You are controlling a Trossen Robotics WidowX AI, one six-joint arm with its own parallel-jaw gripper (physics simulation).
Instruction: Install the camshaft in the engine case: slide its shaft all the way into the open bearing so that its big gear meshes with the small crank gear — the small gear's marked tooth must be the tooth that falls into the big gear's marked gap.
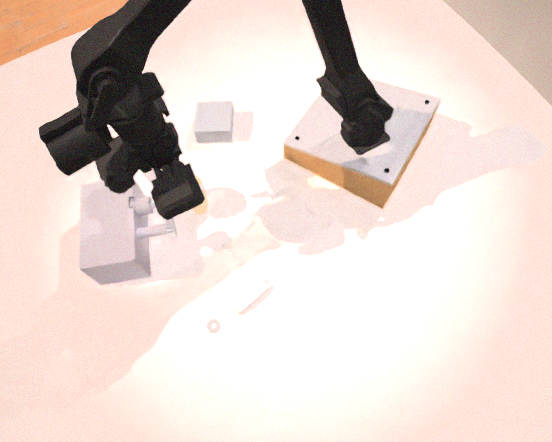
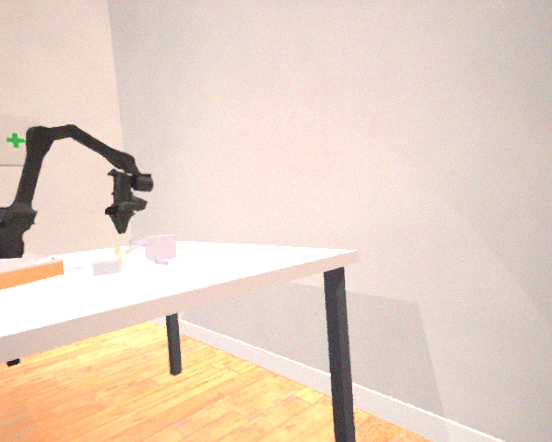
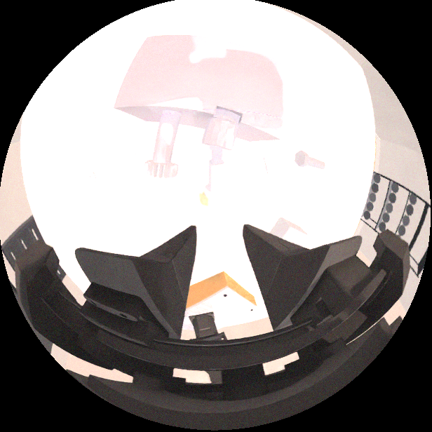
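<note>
The pale engine case stands on the table. Its bearing and the crank shaft stick out of one side, with the small crank gear at the shaft's end. The camshaft's big yellow gear is on edge in front of the bearing, partly hidden by the arm and washed out by glare. How far its pale shaft sits in the bearing, and the marks, cannot be told. My gripper is partly open and empty, above the gear's level.
A grey block lies near the case. The arm's base stands on an orange-sided board. A bolt-like piece lies beside the case. A small ring and a thin bar lie on the table.
</note>
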